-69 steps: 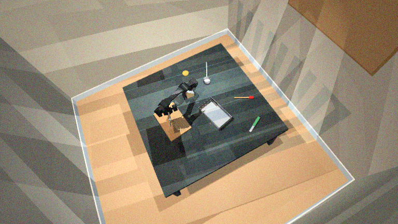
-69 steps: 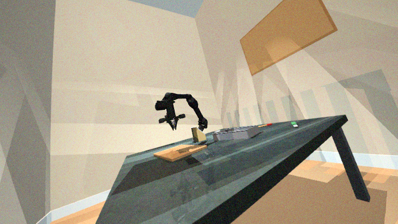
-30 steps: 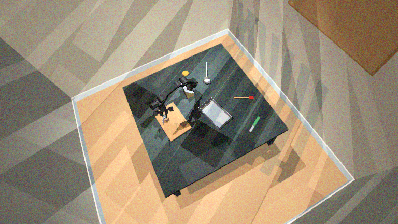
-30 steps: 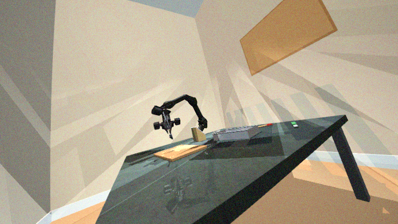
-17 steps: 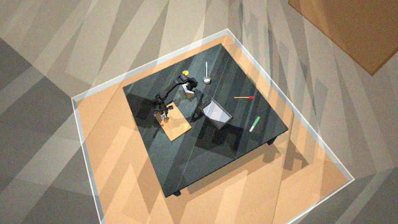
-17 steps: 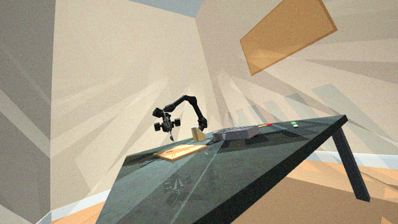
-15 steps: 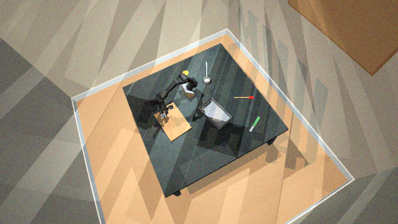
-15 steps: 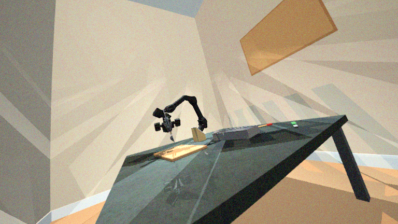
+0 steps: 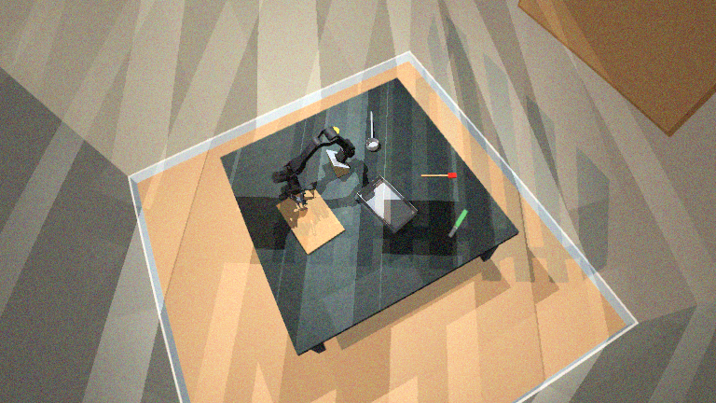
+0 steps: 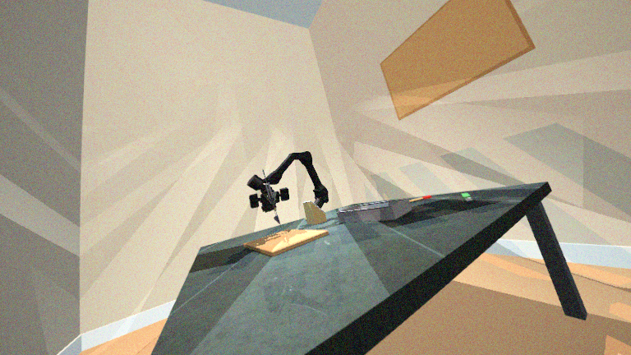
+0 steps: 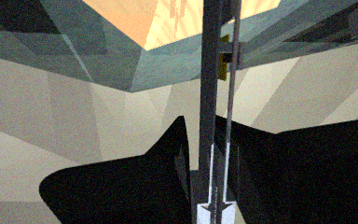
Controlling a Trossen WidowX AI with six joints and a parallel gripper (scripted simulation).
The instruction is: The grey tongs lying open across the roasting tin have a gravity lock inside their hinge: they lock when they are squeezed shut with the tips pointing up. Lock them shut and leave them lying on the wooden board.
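Right now my gripper tip is 1 cm past the wooden board, 1 cm to the right of it and 16 cm above it. Also, from my gripper tip: roasting tin 8 cm ahead, 44 cm to the left, 14 cm below.
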